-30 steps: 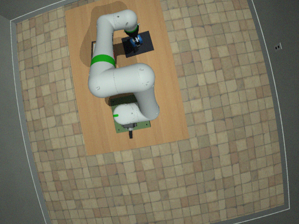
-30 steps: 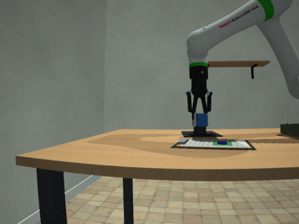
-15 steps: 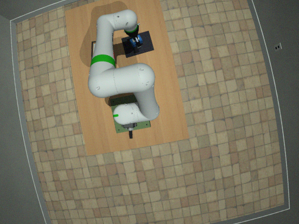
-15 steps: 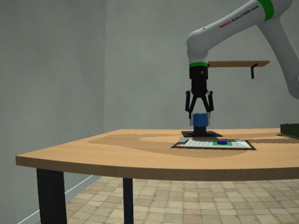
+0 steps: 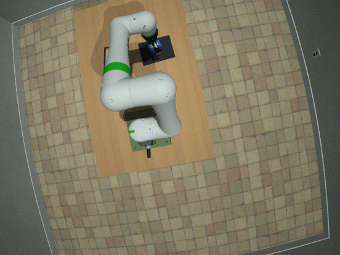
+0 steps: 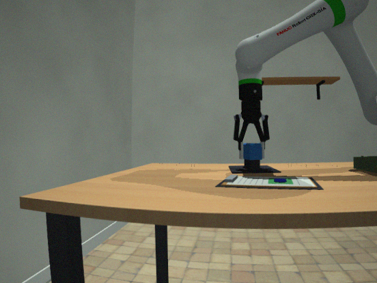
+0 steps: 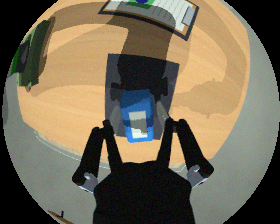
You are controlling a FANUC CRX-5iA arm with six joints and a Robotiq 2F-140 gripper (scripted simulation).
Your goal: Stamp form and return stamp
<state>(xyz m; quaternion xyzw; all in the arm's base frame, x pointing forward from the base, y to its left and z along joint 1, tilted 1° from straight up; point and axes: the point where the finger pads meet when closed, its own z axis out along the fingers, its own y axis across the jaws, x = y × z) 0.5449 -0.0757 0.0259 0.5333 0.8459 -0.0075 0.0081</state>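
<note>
Now: hand 2 cm above the blue stamp. Round my hand: form (5 cm behind, 30 cm to the left, 6 cm below); then dark mat (7 cm below).
</note>
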